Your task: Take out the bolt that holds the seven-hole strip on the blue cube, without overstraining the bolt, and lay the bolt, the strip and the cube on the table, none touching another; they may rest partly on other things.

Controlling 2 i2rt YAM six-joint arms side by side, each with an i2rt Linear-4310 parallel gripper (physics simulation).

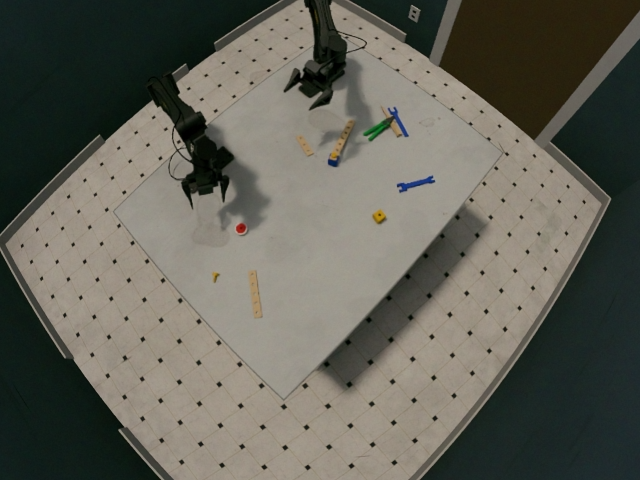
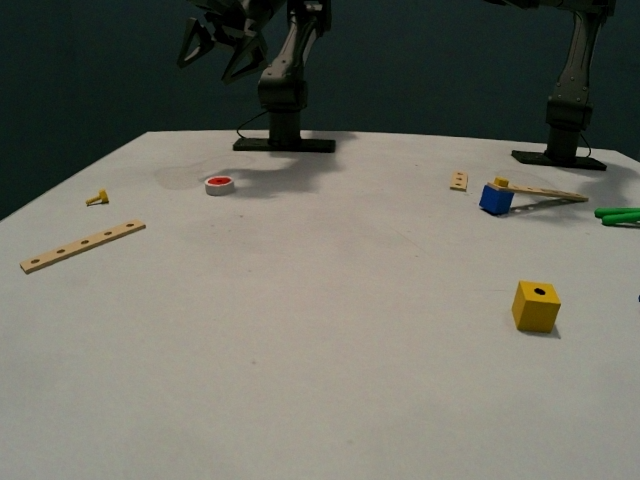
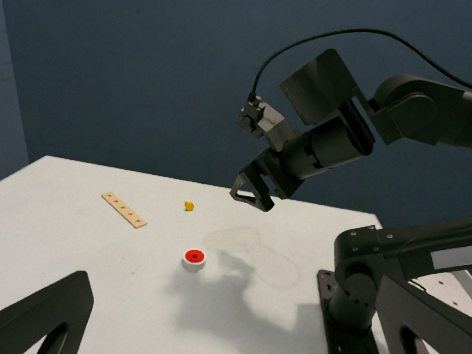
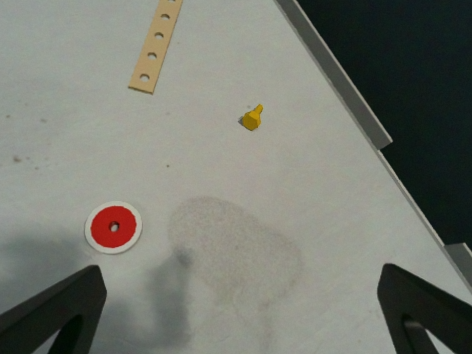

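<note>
The blue cube (image 1: 333,162) (image 2: 496,200) stands on the table with one end of the seven-hole strip (image 1: 345,135) (image 2: 547,193) on its top. The yellow bolt's head (image 1: 334,155) (image 2: 500,181) sits on that end; its shank is hidden. The rest of the strip juts out from the cube above the table. My left gripper (image 1: 298,100) (image 3: 234,287) is open and empty, high above the table, on the strip's far-end side. My right gripper (image 1: 207,204) (image 2: 203,73) (image 4: 240,277) is open and empty, high above the table near the red wheel.
A three-hole strip (image 1: 304,145) lies near the cube. Green pliers (image 1: 378,128), a wooden strip (image 1: 398,133) and a blue wrench (image 1: 398,121) lie together. Another blue wrench (image 1: 416,183), a yellow cube (image 1: 379,216), a red wheel (image 1: 240,228), a loose yellow bolt (image 1: 215,276) and a five-hole strip (image 1: 255,294) lie apart.
</note>
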